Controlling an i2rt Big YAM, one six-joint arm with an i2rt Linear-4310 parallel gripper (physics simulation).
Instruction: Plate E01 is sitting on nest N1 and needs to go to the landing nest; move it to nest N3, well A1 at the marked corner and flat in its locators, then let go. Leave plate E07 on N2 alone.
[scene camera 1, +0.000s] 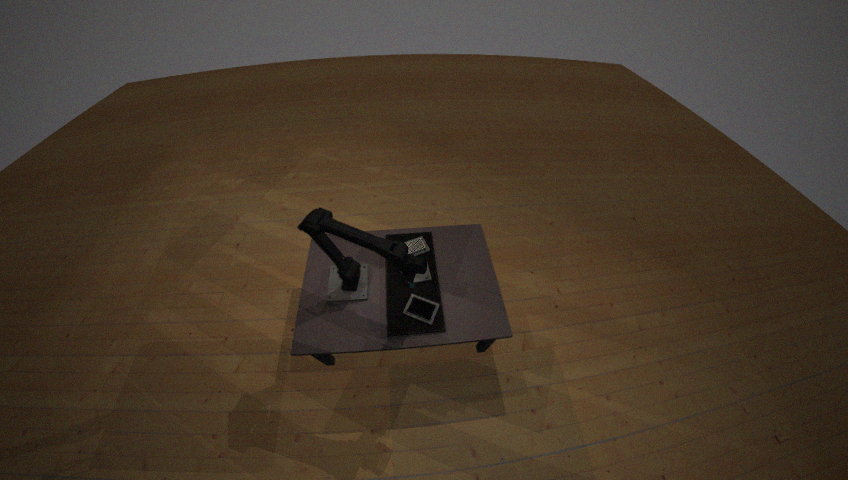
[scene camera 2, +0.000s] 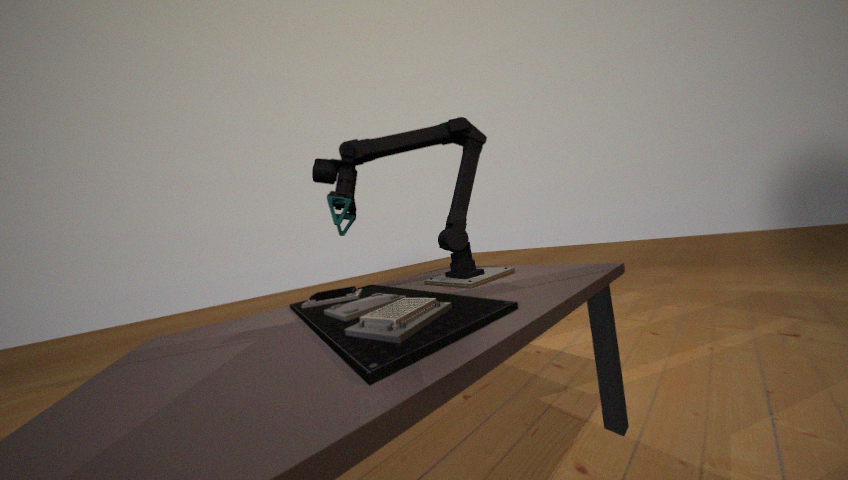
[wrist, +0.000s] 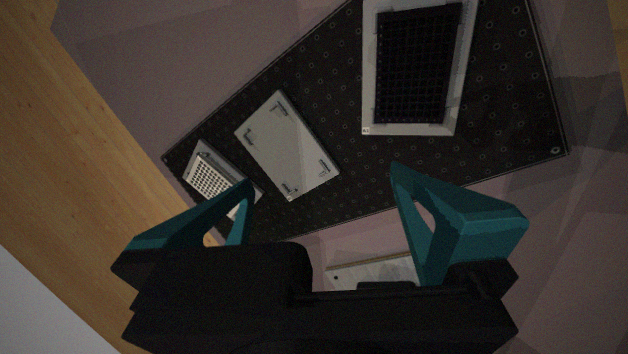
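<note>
A dark plate (scene camera 1: 421, 308) (scene camera 2: 333, 293) (wrist: 417, 65) sits in a grey nest (scene camera 1: 407, 303) (scene camera 2: 318, 302) (wrist: 368, 100), whose A1 tag faces the arm side in the wrist view. A white plate (scene camera 1: 416, 245) (scene camera 2: 398, 311) (wrist: 207, 177) sits in the nest (scene camera 2: 380, 334) at the board's other end. No readable label tells which plate is E01 or E07. The bare middle nest (scene camera 1: 423, 274) (wrist: 290, 145), N3 by the task's naming, has corner locators and a small tag at one corner. My gripper (scene camera 1: 411, 285) (scene camera 2: 340, 229) (wrist: 318, 177) is open and empty, high above the board.
The nests stand on a black perforated board (scene camera 1: 398, 324) (scene camera 2: 458, 333) (wrist: 505, 120) on the table (scene camera 1: 470, 285) (scene camera 2: 226, 386). The arm's pale base plate (scene camera 1: 361, 292) (scene camera 2: 499, 274) (wrist: 375, 272) lies beside the board.
</note>
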